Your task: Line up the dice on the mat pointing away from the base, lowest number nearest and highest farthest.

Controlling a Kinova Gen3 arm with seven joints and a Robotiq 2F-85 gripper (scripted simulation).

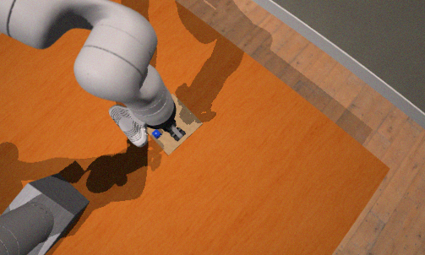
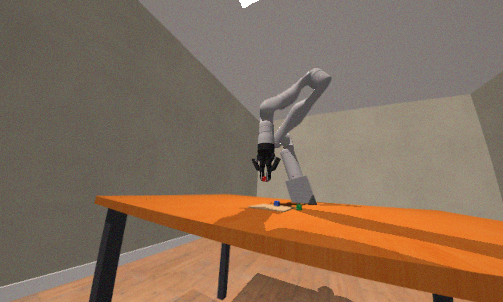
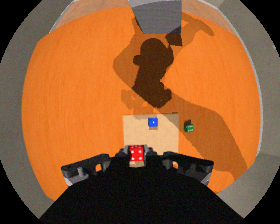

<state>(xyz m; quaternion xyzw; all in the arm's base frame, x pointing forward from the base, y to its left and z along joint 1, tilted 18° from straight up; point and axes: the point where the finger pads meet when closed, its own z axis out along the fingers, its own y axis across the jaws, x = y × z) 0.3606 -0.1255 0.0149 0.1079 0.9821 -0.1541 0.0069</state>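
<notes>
The tan mat lies 12 cm below my hand, 4 cm to the left of it and 2 cm ahead of it. Round my hand: green die 14 cm to the left, 11 cm below, 1 cm ahead; then blue die 11 cm below, 5 cm to the left, 3 cm behind; then red die 1 cm below.
</notes>
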